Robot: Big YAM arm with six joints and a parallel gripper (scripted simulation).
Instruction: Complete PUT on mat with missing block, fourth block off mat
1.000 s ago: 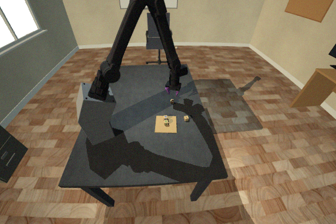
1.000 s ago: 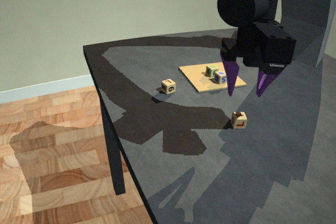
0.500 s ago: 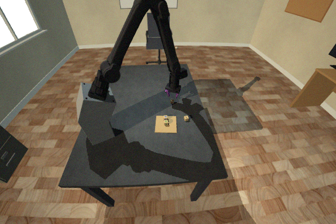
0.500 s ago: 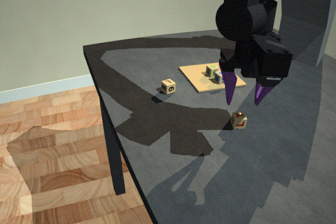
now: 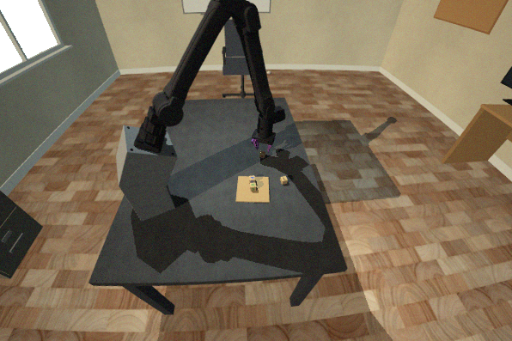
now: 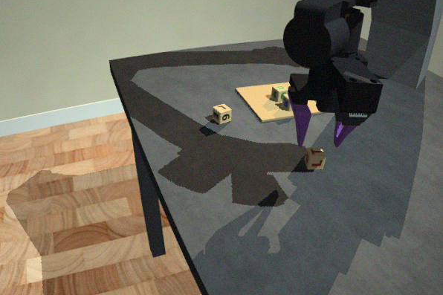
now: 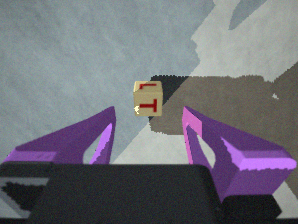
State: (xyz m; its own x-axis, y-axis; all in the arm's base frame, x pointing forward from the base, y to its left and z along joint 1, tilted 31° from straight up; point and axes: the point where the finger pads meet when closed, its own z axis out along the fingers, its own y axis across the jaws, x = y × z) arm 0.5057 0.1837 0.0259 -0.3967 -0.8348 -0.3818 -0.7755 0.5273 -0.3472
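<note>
The T block lies 4 cm below my hand. Round my hand: mat 20 cm to the right, 8 cm behind, 5 cm below.
</note>
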